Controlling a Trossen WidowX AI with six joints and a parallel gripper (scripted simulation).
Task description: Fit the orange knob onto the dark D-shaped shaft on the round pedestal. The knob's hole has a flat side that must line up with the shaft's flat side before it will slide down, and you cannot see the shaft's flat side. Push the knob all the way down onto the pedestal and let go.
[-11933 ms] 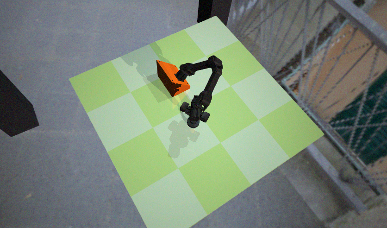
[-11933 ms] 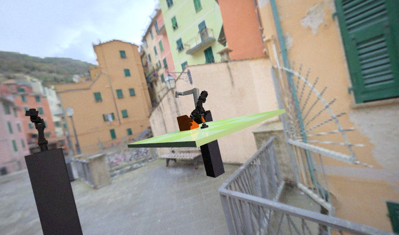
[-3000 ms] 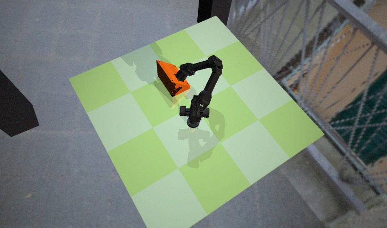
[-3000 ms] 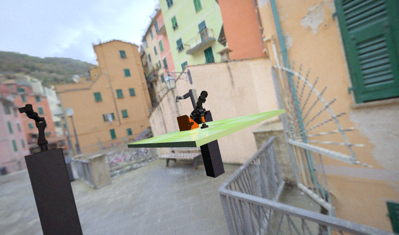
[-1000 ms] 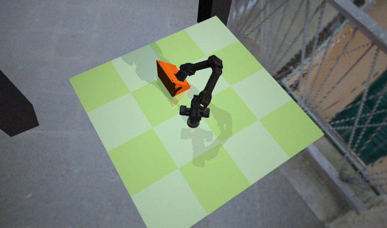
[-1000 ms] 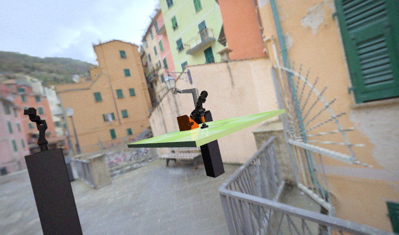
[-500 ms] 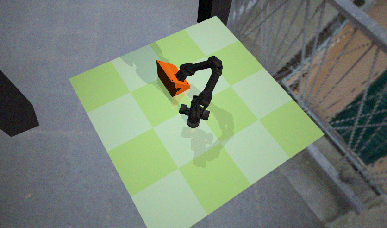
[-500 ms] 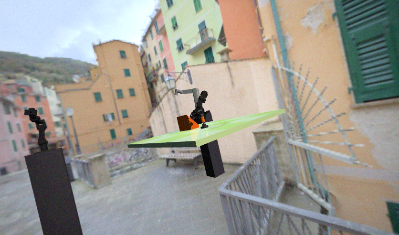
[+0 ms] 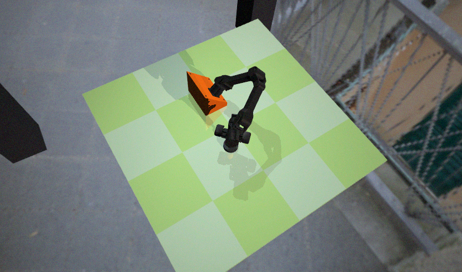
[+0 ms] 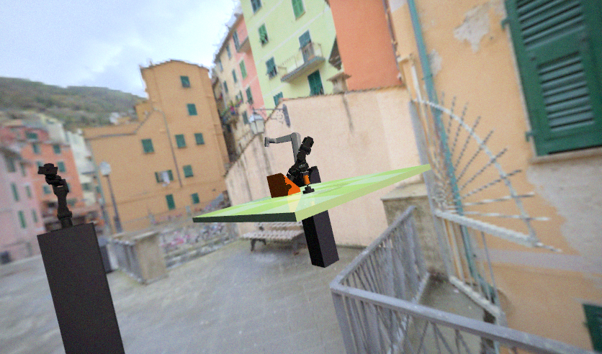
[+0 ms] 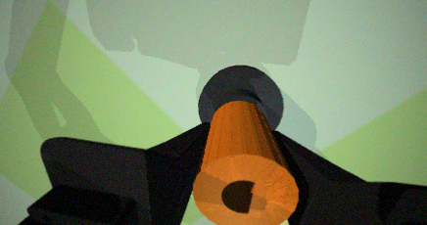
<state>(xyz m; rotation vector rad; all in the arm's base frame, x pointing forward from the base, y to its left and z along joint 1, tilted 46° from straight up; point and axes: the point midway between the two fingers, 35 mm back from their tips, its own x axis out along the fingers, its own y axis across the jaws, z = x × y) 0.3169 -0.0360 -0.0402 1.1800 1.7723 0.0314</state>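
Right now the dark round pedestal is 4 cm below my gripper tip. Round my gripper tip: orange knob (2 cm above).
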